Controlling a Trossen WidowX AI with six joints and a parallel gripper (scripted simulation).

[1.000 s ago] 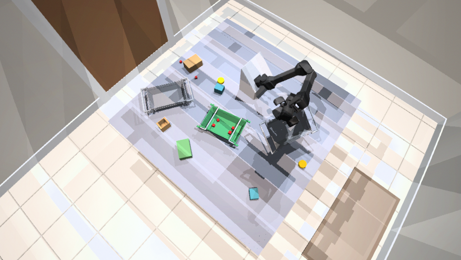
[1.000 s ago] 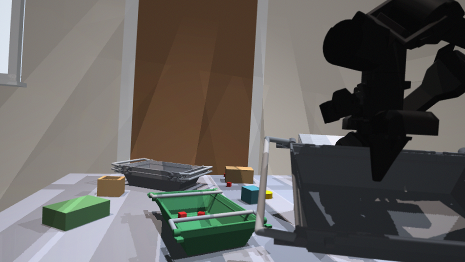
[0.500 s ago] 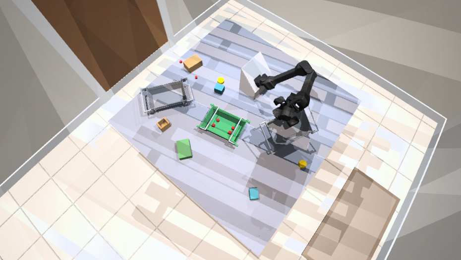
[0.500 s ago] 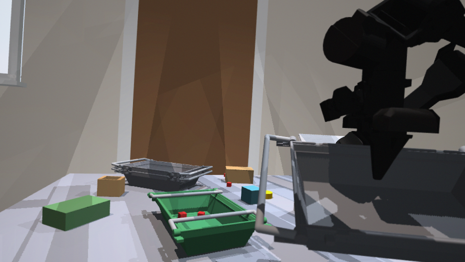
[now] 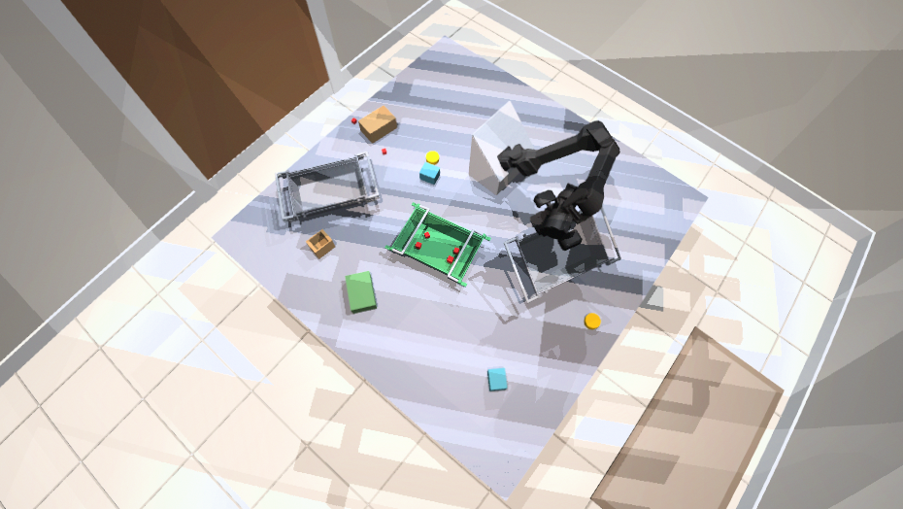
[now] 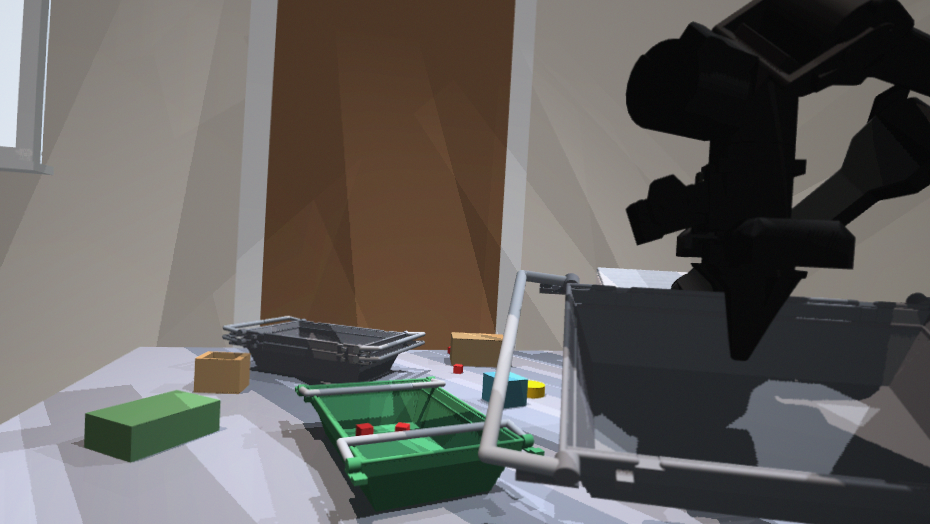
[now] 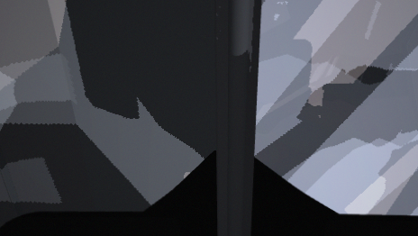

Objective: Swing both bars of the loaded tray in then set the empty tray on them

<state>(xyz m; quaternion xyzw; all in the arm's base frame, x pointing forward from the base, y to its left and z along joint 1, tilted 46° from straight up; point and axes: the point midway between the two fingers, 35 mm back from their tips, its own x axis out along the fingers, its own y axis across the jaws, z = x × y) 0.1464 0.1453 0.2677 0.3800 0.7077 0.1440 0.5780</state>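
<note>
Now: gripper tip 30 mm short of the grey tray and 70 mm to the right of it. Round my gripper tip: green block 520 mm ahead, 340 mm to the right, 160 mm below; box 500 mm ahead, 560 mm to the right, 170 mm below; red block 270 mm ahead, 320 mm to the right, 170 mm below.
</note>
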